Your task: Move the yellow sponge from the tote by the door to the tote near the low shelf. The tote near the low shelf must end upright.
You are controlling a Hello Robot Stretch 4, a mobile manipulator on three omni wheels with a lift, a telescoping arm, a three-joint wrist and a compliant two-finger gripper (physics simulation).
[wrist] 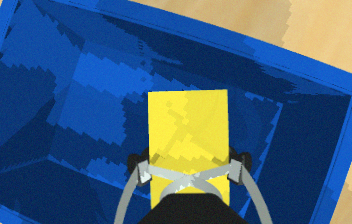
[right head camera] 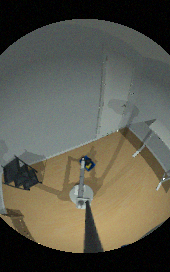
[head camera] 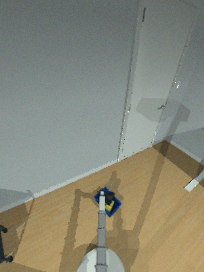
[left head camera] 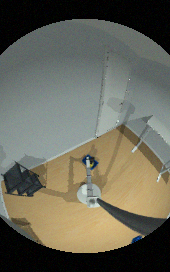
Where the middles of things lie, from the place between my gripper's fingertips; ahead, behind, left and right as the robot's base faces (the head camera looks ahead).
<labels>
The yellow sponge (wrist: pixel 188 130) is 1 cm to the right of my hand, 1 cm ahead of it and 1 cm above it.
</labels>
